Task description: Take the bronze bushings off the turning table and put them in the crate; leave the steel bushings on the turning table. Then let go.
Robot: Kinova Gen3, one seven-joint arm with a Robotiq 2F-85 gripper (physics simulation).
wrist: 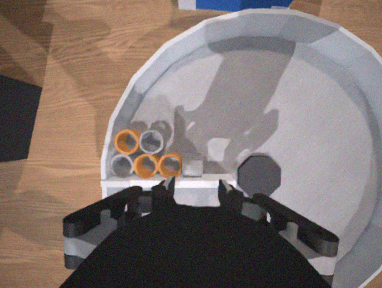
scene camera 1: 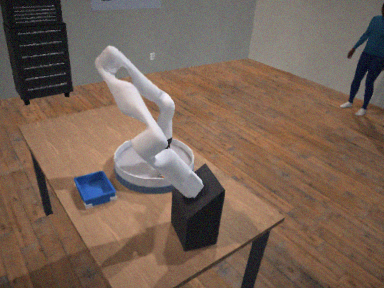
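Seen in the pictures: gripper, fingertip midpoint: [wrist: 196, 186]; arm's base at its link origin: [scene camera 1: 192, 187].
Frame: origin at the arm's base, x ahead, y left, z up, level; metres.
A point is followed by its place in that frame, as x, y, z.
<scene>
The turning table [scene camera 1: 121, 169] {0.431, 0.110, -0.140} [wrist: 200, 36] {0.369, 0.089, -0.152} is a round white-walled tray. In the wrist view, three bronze bushings [wrist: 117, 141] {0.266, -0.049, -0.149} [wrist: 136, 166] {0.291, -0.081, -0.148} [wrist: 170, 154] {0.336, -0.063, -0.147} stand upright at its left side, grouped with two steel bushings [wrist: 141, 142] {0.298, -0.049, -0.148} [wrist: 112, 165] {0.259, -0.081, -0.148}. One bronze and one steel bushing form the upper row; one steel and two bronze form the lower row. My gripper [scene camera 1: 169, 143] [wrist: 196, 186] {0.370, -0.097, -0.128} is partly open and empty, over the turning table, below and right of the bushings in the wrist view. The blue crate [scene camera 1: 95, 189] {0.444, 0.246, -0.220} [wrist: 240, 4] {0.435, 0.184, -0.209} stands beside the turning table; no bushing shows in it.
A small pale block [wrist: 193, 165] {0.365, -0.075, -0.141} stands right of the bushings, by a white divider [wrist: 140, 183] {0.301, -0.100, -0.137}. A dark octagonal piece [wrist: 259, 176] {0.460, -0.093, -0.164} is farther right. The black arm pedestal [scene camera 1: 197, 220] {-0.107, 0.048, -0.065} stands near the turning table. A person [scene camera 1: 371, 47] stands far back right.
</scene>
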